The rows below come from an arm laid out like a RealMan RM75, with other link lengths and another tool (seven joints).
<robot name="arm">
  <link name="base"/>
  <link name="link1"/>
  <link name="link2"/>
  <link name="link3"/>
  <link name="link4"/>
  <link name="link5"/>
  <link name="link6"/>
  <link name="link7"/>
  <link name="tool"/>
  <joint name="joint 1" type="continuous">
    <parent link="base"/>
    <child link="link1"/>
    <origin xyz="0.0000 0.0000 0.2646"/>
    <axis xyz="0 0 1"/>
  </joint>
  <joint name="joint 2" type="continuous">
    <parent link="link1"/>
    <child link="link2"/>
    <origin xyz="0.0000 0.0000 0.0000"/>
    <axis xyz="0 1 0"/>
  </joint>
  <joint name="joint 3" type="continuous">
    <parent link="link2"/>
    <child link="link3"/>
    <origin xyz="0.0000 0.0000 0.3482"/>
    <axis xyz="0 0 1"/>
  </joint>
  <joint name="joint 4" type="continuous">
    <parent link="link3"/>
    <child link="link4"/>
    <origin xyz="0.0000 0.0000 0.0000"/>
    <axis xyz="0 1 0"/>
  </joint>
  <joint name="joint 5" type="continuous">
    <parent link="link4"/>
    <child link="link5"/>
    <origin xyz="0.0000 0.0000 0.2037"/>
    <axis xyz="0 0 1"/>
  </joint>
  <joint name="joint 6" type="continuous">
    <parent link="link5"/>
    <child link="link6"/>
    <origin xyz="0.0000 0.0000 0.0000"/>
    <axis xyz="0 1 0"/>
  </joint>
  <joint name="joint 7" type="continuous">
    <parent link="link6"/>
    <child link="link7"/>
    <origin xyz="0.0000 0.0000 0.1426"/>
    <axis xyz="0 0 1"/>
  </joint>
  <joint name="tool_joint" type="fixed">
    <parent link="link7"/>
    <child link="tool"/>
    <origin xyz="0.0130 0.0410 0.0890" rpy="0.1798 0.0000 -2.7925"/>
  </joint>
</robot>
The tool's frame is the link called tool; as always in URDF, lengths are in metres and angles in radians. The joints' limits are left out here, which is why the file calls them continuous.
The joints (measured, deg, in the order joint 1, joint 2, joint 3, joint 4, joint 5, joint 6, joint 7), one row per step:
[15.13, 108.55, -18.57, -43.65, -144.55, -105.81, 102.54]
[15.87, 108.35, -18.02, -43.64, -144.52, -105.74, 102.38]
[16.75, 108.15, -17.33, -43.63, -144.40, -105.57, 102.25]
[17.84, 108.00, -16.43, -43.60, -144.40, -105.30, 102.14]
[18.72, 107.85, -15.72, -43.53, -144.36, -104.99, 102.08]
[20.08, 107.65, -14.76, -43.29, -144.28, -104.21, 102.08]
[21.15, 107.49, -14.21, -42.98, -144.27, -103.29, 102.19]
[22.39, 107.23, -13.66, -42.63, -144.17, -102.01, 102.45]
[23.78, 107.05, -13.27, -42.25, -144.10, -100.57, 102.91]
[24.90, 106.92, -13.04, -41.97, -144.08, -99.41, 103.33]
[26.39, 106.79, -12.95, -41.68, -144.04, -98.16, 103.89]
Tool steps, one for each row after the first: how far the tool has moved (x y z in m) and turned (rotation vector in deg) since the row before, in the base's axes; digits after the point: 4 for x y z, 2 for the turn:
[-0.0017, 0.0070, 0.0025, 0.62, -0.13, 0.71]
[-0.0023, 0.0088, 0.0028, 0.88, -0.12, 0.79]
[-0.0030, 0.0105, 0.0026, 1.01, -0.10, 0.83]
[-0.0023, 0.0088, 0.0023, 0.88, -0.10, 0.62]
[-0.0034, 0.0139, 0.0028, 1.37, -0.21, 0.80]
[-0.0021, 0.0111, 0.0016, 0.98, -0.31, 0.44]
[-0.0020, 0.0137, 0.0026, 1.30, -0.50, 0.38]
[-0.0031, 0.0149, 0.0017, 1.19, -0.47, 0.31]
[-0.0027, 0.0118, 0.0012, 0.88, -0.39, 0.22]
[-0.0050, 0.0145, 0.0011, 0.83, -0.40, 0.48]

